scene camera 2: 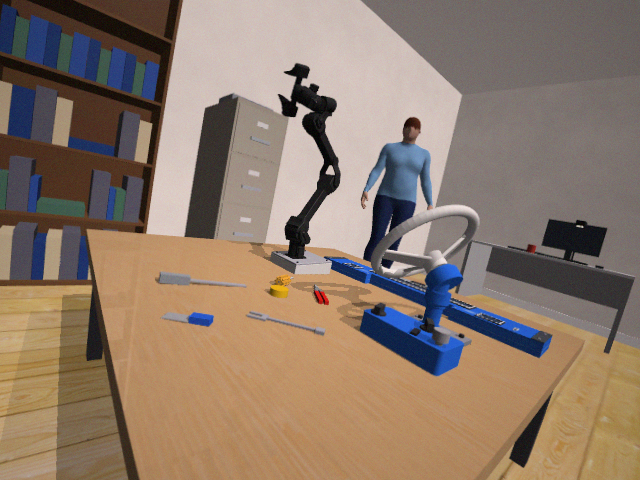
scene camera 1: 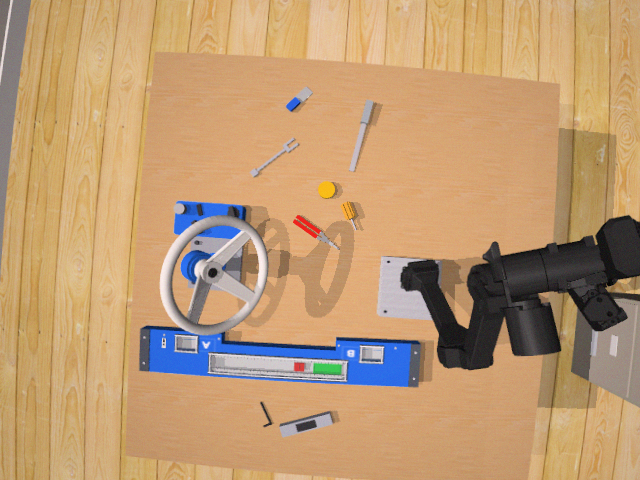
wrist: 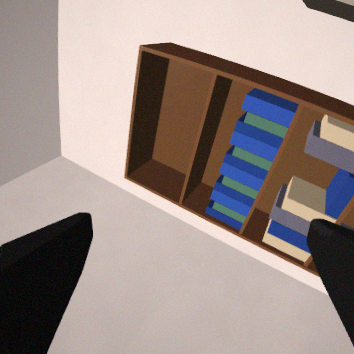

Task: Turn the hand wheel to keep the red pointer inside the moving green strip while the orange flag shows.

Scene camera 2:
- my gripper: 281,83
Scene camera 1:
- grey block: 324,419, on the table
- hand wheel: 209,271
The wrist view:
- my gripper: 201,227
